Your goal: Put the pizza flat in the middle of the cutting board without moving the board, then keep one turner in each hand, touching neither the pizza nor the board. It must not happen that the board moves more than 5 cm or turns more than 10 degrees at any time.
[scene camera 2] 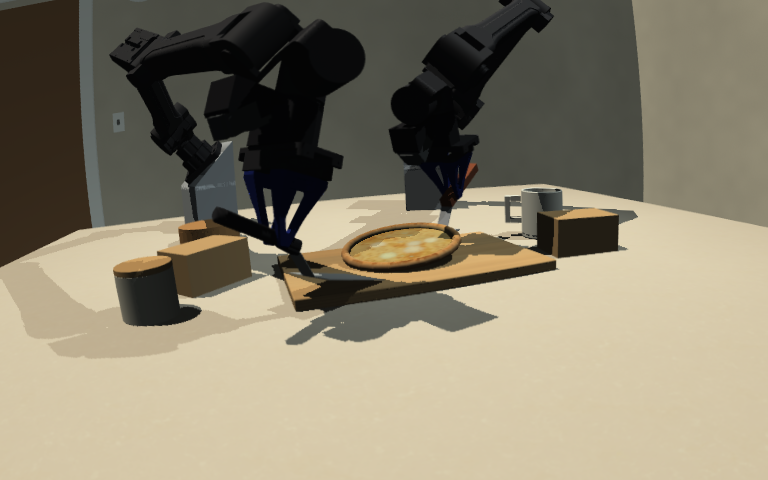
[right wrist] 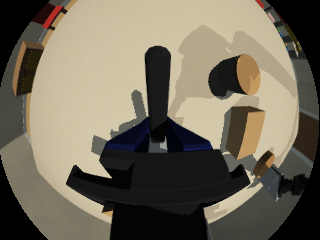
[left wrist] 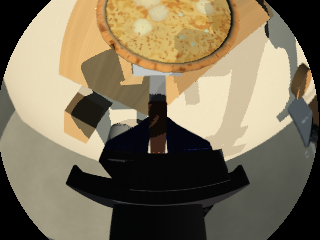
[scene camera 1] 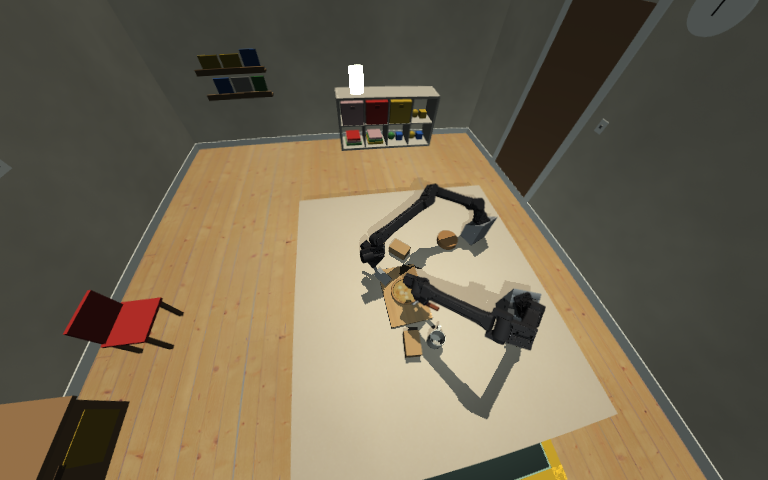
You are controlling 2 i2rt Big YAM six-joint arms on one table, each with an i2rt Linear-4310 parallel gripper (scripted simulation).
Note:
I see my left gripper, my right gripper, a pizza, a cutting board, a brown-handled turner, a black-handled turner and a lidded canister.
My left gripper also shows in the left wrist view. My right gripper is seen too in the right wrist view.

